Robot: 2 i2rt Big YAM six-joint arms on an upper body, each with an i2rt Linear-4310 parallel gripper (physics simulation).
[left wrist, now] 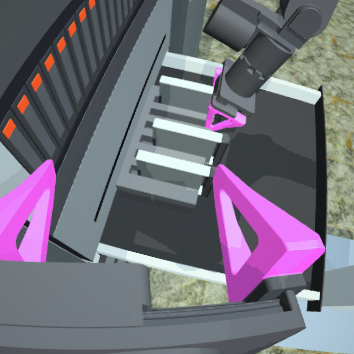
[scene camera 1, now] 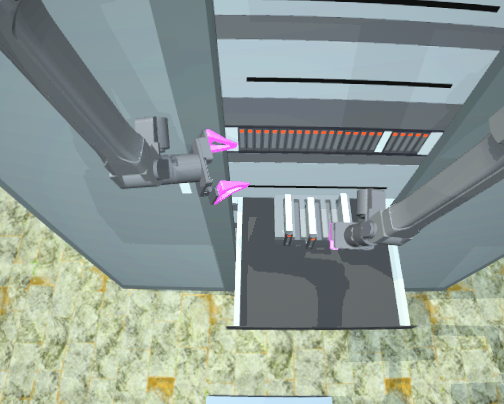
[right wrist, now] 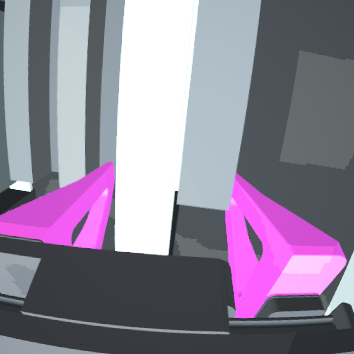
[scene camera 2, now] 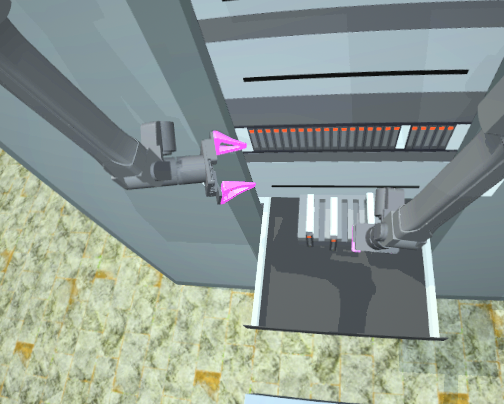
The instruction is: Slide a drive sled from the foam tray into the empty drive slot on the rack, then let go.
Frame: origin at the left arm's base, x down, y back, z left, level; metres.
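Where they show: left gripper, fingertip midpoint: (left wrist: 136,169) (scene camera 1: 242,164) (scene camera 2: 250,164); right gripper, fingertip midpoint: (left wrist: 209,116) (scene camera 1: 341,238).
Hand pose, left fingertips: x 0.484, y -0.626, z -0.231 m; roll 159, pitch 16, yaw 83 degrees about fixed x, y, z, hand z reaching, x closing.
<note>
After its pixels a point has its place.
The rack's drive row (scene camera 1: 310,142) @[z -0.383, x 0.501, y -0.701 m] (scene camera 2: 325,140) @[z -0.386, x 0.502, y -0.700 m] (left wrist: 55,82) @[z -0.280, x 0.482, y -0.700 m] has dark drives with orange tabs; I cannot make out the empty slot. The grey foam tray (scene camera 1: 279,217) @[z -0.328, x 0.746, y -0.629 m] (scene camera 2: 302,220) @[z -0.325, x 0.746, y -0.621 m] (left wrist: 155,190) @[z -0.321, x 0.747, y -0.637 m] holds upright white-topped sleds. My right gripper (scene camera 1: 345,236) @[z -0.499, x 0.766, y -0.578 m] (left wrist: 209,116) @[z -0.499, x 0.766, y -0.578 m] (right wrist: 170,175) @[z -0.499, x 0.766, y -0.578 m] is partly open, its fingers on either side of the rightmost sled (scene camera 1: 344,207) @[z -0.497, x 0.691, y -0.634 m] (scene camera 2: 370,206) @[z -0.498, x 0.691, y -0.638 m] (left wrist: 186,86) @[z -0.492, x 0.691, y -0.629 m] (right wrist: 155,125) @[z -0.501, x 0.691, y -0.617 m] at its front end. In the right wrist view gaps show beside the sled; its front end is hidden by the gripper body. My left gripper (scene camera 1: 242,165) @[z -0.231, x 0.484, y -0.626 m] (scene camera 2: 251,165) @[z -0.231, x 0.484, y -0.626 m] (left wrist: 136,169) @[z -0.231, x 0.484, y -0.626 m] is wide open and empty, left of the drive row.
Two more sleds (scene camera 1: 288,212) @[z -0.347, x 0.691, y -0.617 m] (scene camera 1: 311,215) @[z -0.407, x 0.691, y -0.609 m] stand in the foam, left of my right gripper. The pulled-out drawer (scene camera 1: 237,300) @[z -0.218, x 0.769, y -0.404 m] (scene camera 2: 257,300) @[z -0.220, x 0.769, y -0.403 m] under the foam has white side walls and a thin dark front edge. The cabinet side panel (scene camera 1: 165,265) @[z 0.128, x 1.363, y -0.681 m] is behind my left gripper.
</note>
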